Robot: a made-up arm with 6 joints.
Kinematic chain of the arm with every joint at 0, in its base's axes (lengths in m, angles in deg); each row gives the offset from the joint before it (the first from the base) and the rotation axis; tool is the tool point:
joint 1: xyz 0 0 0.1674 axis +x
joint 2: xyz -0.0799 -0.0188 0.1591 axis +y
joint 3: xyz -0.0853 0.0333 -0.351 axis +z
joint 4: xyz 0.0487 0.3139 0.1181 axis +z
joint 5: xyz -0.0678 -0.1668 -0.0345 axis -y
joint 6: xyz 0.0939 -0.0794 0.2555 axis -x
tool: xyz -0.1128 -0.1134 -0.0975
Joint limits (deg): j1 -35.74..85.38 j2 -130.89..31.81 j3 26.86..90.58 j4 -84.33..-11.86 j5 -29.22..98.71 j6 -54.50..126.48
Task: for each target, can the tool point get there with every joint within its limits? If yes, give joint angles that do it. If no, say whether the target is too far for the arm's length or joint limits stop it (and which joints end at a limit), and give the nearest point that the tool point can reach.
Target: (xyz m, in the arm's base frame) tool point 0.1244 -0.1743 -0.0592
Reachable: yes | joints -12.45 -88.68 63.57 -45.13 51.65 -35.78
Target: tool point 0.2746 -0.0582 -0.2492
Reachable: yes | joints 15.98 -105.39 47.44 -36.74 75.33 78.91
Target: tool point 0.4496 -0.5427 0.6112
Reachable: no: joint limits stop it (at a limit: joint 2, joint 3, joint 5) | nearest point 0.4186 -0.3876 0.4844 | short by 0.203 m
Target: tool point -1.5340 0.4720 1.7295
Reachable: no: too far | nearest point -0.7917 0.1825 0.7712 | short by 1.246 m
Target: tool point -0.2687 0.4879 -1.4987
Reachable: no: too far | nearest point -0.1792 0.2271 -0.6080 | short by 0.932 m
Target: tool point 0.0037 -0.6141 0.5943
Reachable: no: joint limits stop it (at a limit: joint 1, joint 3) | nearest point 0.0501 -0.4386 0.3508 | short by 0.304 m
